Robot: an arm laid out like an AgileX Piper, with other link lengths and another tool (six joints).
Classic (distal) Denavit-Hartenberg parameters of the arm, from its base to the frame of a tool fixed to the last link. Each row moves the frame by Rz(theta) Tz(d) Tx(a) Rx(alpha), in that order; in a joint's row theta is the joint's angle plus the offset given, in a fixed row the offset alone. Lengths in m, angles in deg.
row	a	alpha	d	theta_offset
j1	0	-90	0.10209	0
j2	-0.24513	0	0	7.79
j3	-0.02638	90	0	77.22
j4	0	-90	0.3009	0
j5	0	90	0	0
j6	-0.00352	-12	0.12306	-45.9
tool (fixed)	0	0	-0.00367	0
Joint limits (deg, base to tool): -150..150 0..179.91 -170..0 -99.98..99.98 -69.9..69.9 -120..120
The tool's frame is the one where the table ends.
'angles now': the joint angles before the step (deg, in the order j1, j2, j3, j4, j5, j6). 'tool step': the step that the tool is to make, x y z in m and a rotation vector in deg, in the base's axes. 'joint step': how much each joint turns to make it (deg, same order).
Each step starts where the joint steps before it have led.
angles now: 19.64, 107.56, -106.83, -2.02, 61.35, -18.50
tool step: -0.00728, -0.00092, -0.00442, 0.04, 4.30, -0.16
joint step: -0.12, -0.01, 0.00, 1.44, 4.04, 0.06
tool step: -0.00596, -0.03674, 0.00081, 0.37, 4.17, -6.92
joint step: -4.24, -2.50, 2.47, 0.24, 3.92, 3.00
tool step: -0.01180, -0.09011, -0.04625, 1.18, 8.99, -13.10
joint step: -12.12, -3.61, 12.23, 2.22, 0.03, 1.07
